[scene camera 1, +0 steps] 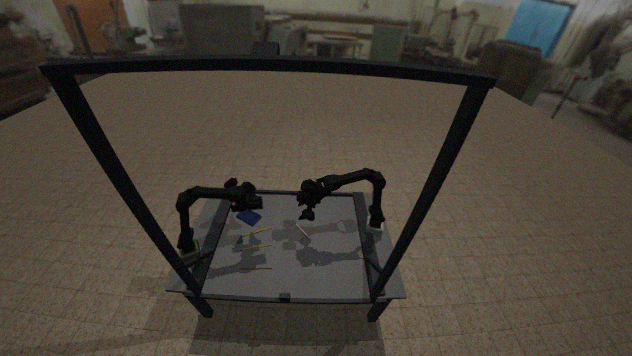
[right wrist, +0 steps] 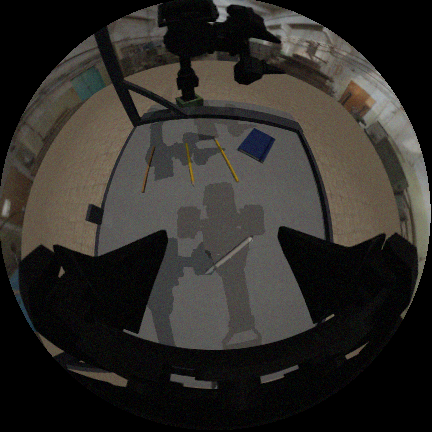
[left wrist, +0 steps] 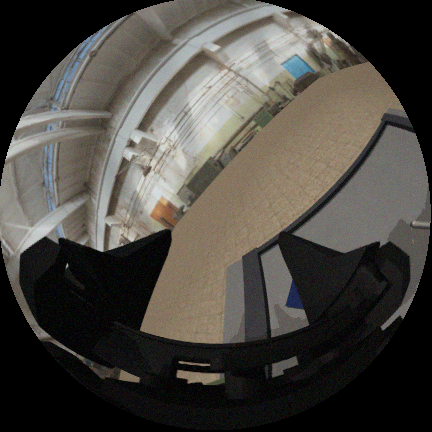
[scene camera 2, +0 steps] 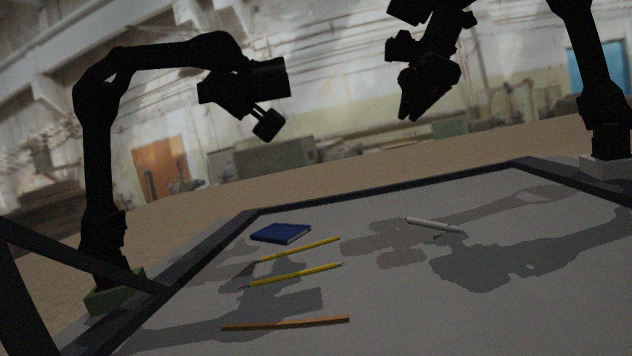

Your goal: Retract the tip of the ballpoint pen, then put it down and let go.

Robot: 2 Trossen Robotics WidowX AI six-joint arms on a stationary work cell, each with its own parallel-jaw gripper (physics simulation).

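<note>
A white ballpoint pen lies flat on the grey table. Whether its tip is out is too small to tell. An end of the pen shows at the right edge of the left wrist view. My right gripper is open and empty, high above the pen, which shows between its fingers in the right wrist view. My left gripper is open and empty, raised near the table's far left, away from the pen.
A blue notebook lies at the table's back left. Two yellow pencils and an orange-brown stick lie left of the pen. A dark frame stands around the table.
</note>
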